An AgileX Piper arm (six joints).
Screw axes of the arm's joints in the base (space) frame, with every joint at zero. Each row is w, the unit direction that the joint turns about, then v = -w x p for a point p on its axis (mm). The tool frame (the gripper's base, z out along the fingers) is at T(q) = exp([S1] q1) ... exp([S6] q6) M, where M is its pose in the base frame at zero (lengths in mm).
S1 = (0, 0, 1, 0.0, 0.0, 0.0)
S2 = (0, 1, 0, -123.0, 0.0, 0.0)
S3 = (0, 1, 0, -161.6, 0.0, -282.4)
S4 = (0.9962, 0, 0.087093, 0.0, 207.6, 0.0)
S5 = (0, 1, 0, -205.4, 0.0, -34.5)
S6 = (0.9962, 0, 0.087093, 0.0, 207.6, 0.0)
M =
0.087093 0 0.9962 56.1
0 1 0 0.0
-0.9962 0 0.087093 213.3
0 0 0 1
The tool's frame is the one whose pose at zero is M.
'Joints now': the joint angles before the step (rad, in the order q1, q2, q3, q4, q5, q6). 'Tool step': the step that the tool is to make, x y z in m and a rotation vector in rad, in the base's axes. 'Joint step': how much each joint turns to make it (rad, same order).
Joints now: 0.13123 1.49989 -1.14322 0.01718 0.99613 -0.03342
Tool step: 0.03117 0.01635 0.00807 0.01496 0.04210 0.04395
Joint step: 0.03050 0.12272 -0.17673 0.02602 0.09398 -0.01767
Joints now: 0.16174 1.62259 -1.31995 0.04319 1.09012 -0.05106
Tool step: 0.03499 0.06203 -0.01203 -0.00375 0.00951 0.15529
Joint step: 0.14844 0.18192 -0.19174 -0.00001 0.02018 -0.00621
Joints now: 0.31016 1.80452 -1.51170 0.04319 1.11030 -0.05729
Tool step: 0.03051 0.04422 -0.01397 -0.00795 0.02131 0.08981
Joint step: 0.07760 0.17731 -0.21267 0.00186 0.05856 -0.01034
